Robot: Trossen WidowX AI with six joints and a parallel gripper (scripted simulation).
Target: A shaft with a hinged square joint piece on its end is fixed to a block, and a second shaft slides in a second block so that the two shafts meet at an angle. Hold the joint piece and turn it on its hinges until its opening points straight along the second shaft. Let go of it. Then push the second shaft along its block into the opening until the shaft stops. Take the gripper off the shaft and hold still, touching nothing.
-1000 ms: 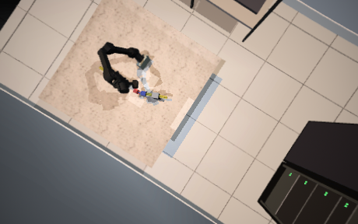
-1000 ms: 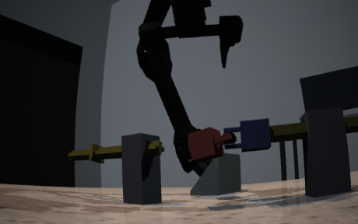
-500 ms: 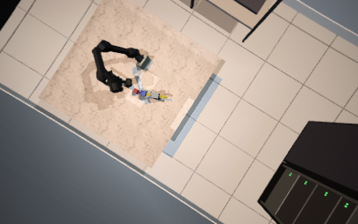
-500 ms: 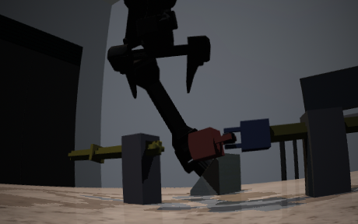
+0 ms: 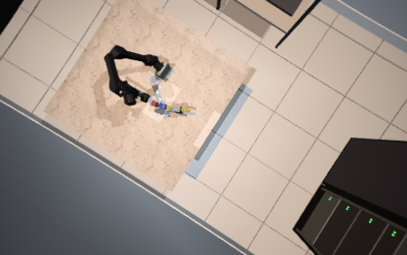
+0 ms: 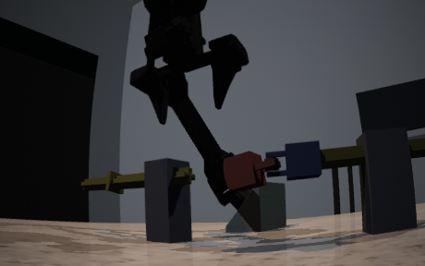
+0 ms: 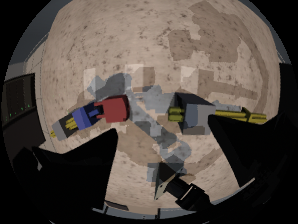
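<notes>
Right now the red square joint piece is 20 mm behind my gripper tip, 80 mm to the left of it and 90 mm below it.
</notes>
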